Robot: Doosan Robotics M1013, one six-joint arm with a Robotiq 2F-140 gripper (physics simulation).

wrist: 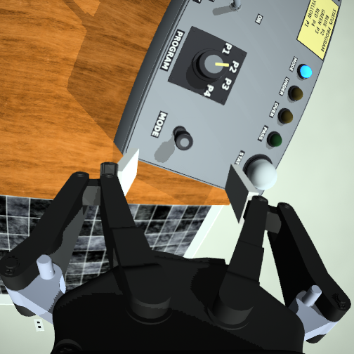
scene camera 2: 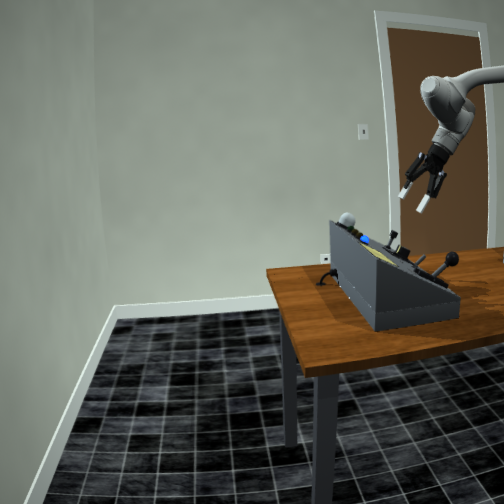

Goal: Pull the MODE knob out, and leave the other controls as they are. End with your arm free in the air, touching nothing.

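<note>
The MODE knob (scene camera 2: 393, 234) (wrist: 183, 141) is a small black round knob on a short stem. In the scene view it stands out from the sloping panel on its stem; in the wrist view it lies beside the MODE label (wrist: 159, 124) and casts a shadow on the panel. The blue MODE lamp (scene camera 2: 365, 239) (wrist: 304, 71) is lit. My gripper (scene camera 2: 413, 201) (wrist: 182, 169) is open and empty. It hangs in the air above the grey control box (scene camera 2: 353, 270) (wrist: 150, 135), apart from the knob and touching nothing.
The PROGRAM dial (scene camera 2: 402, 252) (wrist: 211, 64) points at P2. A white status dome (scene camera 2: 347, 219) (wrist: 262, 173) and dark lamps (wrist: 285, 116) line the box's upper edge. A black ball lever (scene camera 2: 452, 258) stands toward its lower edge. The box stands on a wooden table (scene camera 2: 320, 345) (wrist: 45, 125).
</note>
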